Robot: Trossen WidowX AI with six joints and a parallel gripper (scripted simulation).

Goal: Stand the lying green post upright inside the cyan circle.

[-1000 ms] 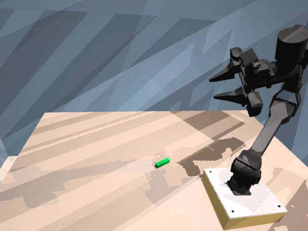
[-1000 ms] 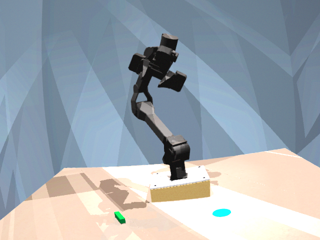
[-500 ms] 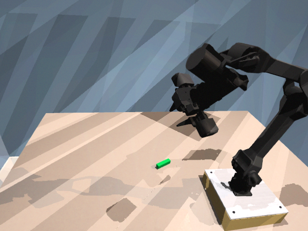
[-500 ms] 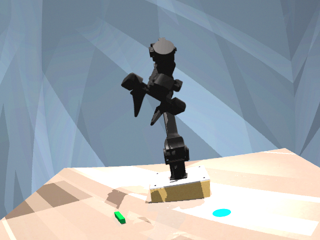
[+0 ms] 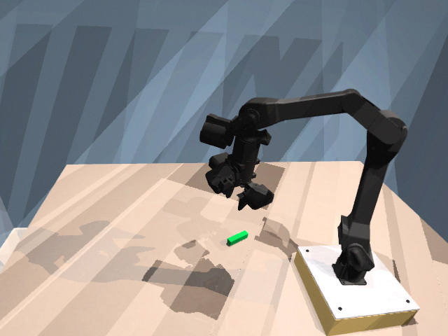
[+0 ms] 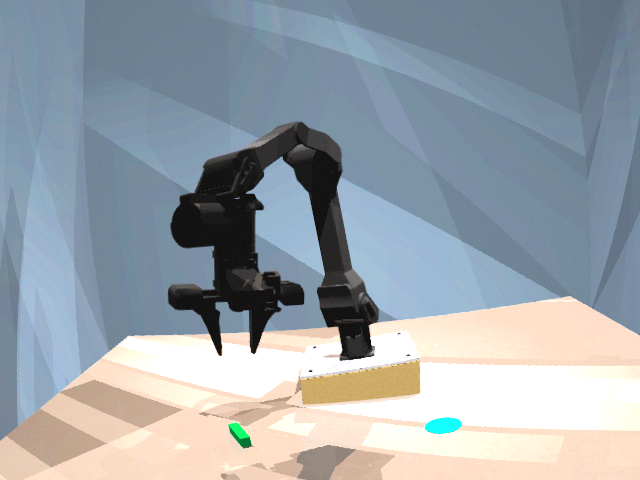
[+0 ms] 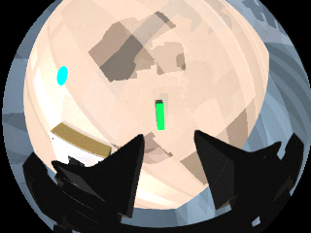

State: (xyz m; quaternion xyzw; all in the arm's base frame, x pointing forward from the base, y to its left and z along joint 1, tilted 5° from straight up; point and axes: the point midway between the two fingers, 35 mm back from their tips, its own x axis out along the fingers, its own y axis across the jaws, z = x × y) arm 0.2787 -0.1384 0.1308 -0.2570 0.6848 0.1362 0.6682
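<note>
Now: gripper tip 150 mm above the green post, 30 mm to the left of it and 30 mm past it. From my gripper tip the other things lie so: cyan circle (290 mm to the left, 160 mm below, 40 mm behind).
</note>
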